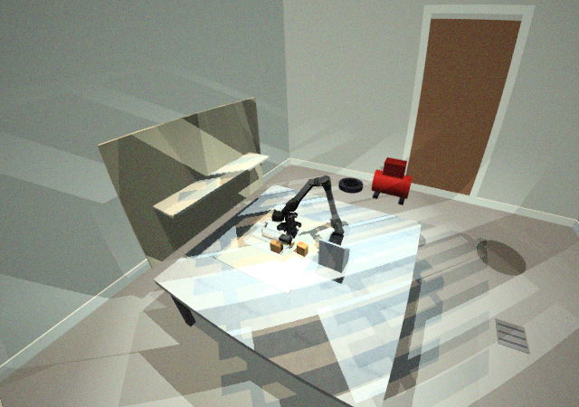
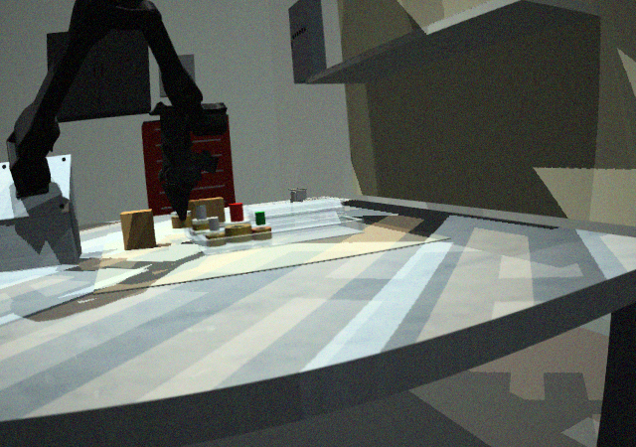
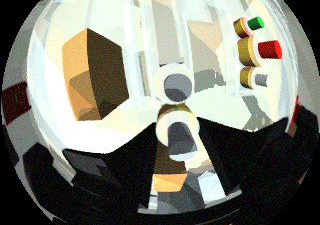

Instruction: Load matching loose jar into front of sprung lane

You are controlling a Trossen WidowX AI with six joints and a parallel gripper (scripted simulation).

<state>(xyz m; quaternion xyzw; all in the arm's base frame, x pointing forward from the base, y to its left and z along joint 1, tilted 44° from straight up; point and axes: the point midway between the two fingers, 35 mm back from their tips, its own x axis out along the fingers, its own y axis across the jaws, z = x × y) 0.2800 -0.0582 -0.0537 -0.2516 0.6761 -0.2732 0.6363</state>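
The clear pusher lane lies 190 mm ahead of my gripper tip, 30 mm to the right of it and 30 mm below it.
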